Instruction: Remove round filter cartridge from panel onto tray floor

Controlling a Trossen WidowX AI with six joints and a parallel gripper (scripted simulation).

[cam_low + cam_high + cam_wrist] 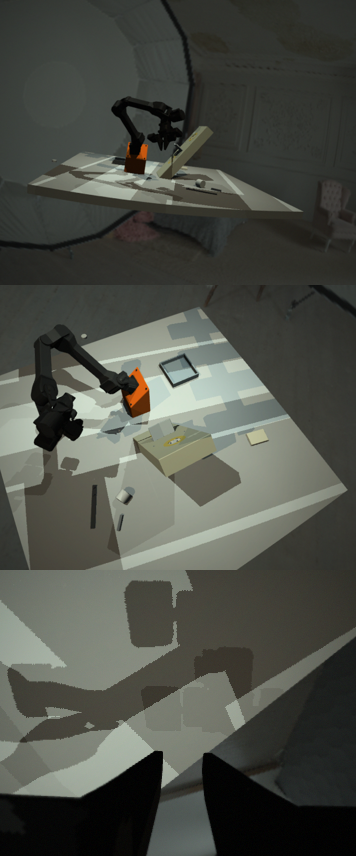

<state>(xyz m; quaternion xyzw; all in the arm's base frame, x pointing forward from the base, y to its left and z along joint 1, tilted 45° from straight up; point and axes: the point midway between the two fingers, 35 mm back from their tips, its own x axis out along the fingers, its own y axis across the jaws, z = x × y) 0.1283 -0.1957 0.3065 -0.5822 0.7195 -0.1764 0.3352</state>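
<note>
My gripper tip is now 260 mm short of the round filter cartridge, 360 mm to the right of it and 80 mm below it. Also, from my gripper tip: beige card: 330 mm ahead, 790 mm to the left, 190 mm below; grey square tray: 180 mm behind, 660 mm to the left, 190 mm below.
</note>
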